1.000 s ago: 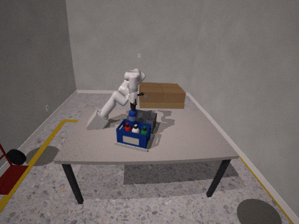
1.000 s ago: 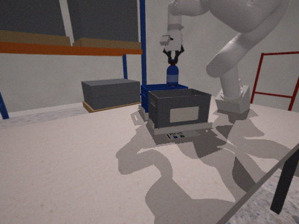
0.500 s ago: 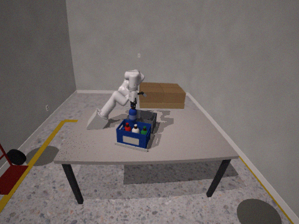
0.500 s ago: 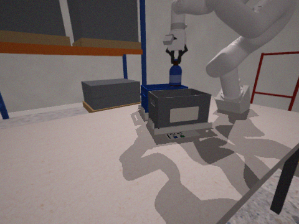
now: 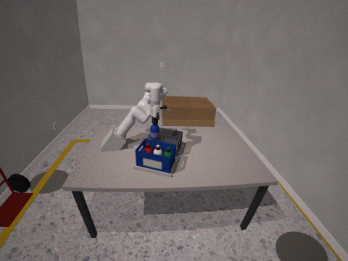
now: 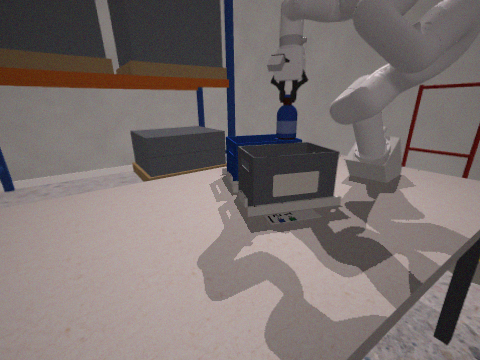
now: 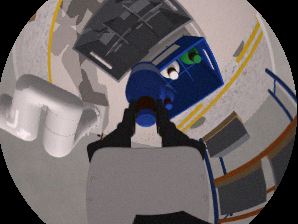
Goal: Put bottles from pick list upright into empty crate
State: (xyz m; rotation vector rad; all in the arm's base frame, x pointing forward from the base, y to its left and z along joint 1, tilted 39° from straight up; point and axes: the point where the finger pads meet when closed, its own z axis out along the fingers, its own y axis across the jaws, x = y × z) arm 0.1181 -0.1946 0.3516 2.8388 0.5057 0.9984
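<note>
The grey crate lies 110 mm ahead of my hand, 90 mm to the left of it and 250 mm below it. Round my hand: blue crate 130 mm to the right, 250 mm below; then red-capped bottle 60 mm behind, 50 mm to the right, 250 mm below; then white-capped bottle 20 mm ahead, 80 mm to the right, 250 mm below.
</note>
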